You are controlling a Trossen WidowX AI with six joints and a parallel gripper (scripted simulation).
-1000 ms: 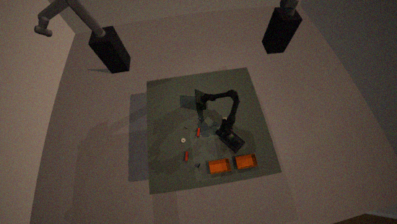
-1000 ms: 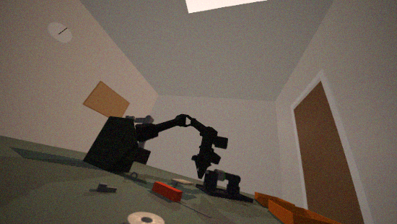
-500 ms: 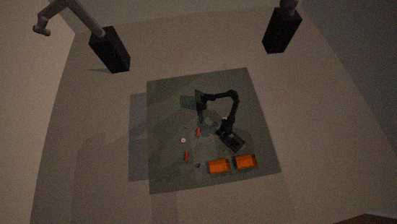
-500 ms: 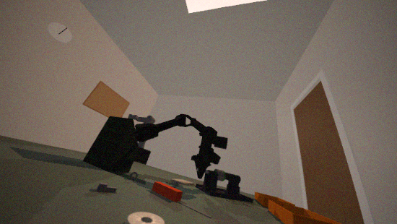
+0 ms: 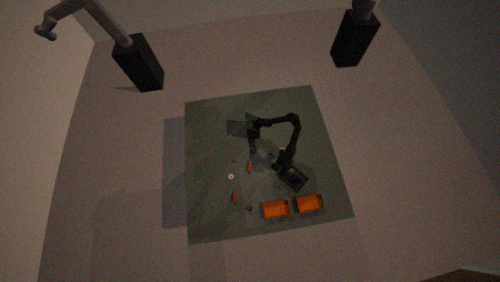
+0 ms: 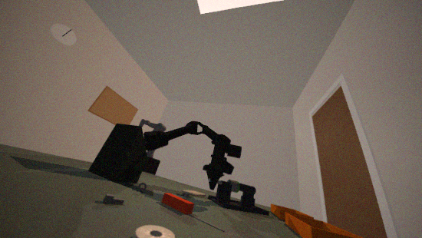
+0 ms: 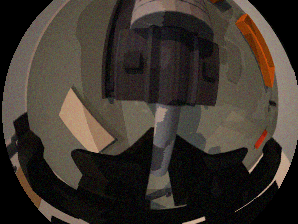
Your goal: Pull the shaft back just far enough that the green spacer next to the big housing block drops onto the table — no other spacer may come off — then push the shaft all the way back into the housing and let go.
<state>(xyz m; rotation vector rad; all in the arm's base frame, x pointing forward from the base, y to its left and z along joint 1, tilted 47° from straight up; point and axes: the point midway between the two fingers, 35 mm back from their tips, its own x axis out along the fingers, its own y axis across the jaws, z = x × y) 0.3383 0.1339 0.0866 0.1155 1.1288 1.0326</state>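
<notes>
The grey shaft lies 70 mm ahead of my gripper tip, 50 mm to the left of it and 30 mm above it. From my gripper tip the other things lie so: white ring: 40 mm ahead, 420 mm to the right, 40 mm below; beige card: 100 mm behind, 90 mm to the left, 40 mm below; greenish spacer: 100 mm ahead, 80 mm to the left, 30 mm above.
</notes>
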